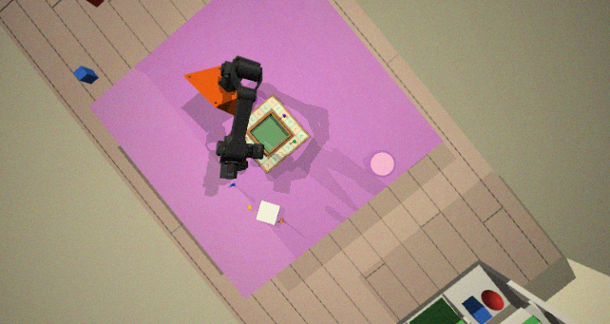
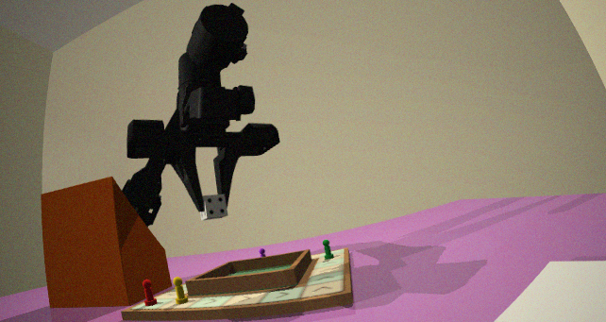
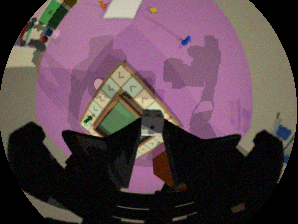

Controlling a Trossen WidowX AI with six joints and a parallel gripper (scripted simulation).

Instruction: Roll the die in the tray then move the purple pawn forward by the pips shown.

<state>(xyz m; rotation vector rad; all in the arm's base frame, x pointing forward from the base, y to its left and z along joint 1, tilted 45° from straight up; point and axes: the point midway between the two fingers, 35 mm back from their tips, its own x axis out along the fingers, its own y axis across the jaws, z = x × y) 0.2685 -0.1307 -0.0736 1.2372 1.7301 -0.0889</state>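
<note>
Now: gripper tip 1 cm past the purple pawn, 23 cm to the right of it and 9 cm above it. From my gripper tip the other things lie so: yellow pawn: 7 cm behind, 1 cm to the left, 9 cm below; then white die: right at my gripper tip; then red pawn: 12 cm behind, 1 cm to the left, 9 cm below.
</note>
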